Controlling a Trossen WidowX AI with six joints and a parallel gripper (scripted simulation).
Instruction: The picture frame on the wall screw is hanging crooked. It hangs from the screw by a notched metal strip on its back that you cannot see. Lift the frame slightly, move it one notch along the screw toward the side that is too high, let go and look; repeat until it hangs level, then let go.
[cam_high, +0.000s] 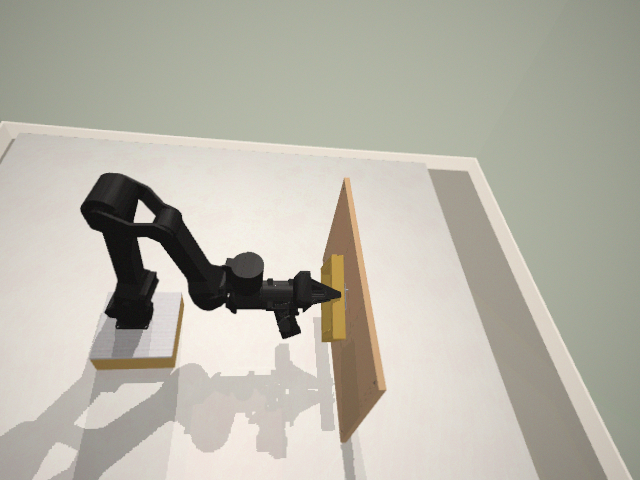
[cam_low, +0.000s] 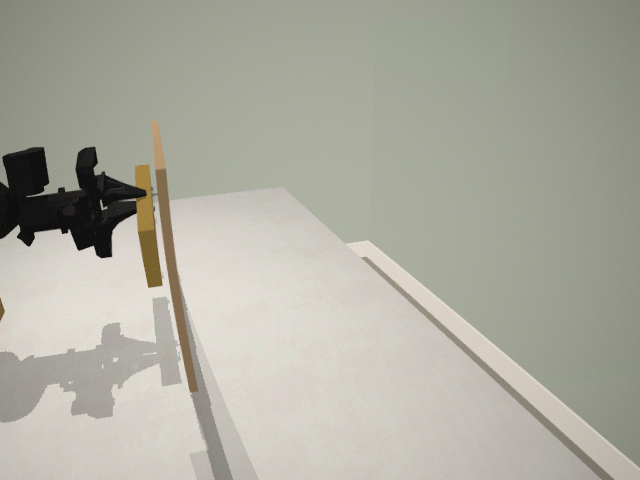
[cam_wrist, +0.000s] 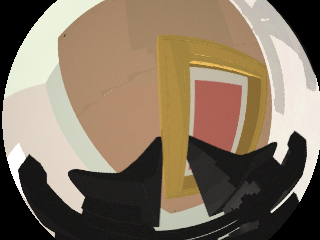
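The yellow picture frame lies 20 mm to the left of my gripper tip and 50 mm below it. Also, from my gripper tip: wall board (20 mm ahead, 10 mm to the left, 60 mm below).
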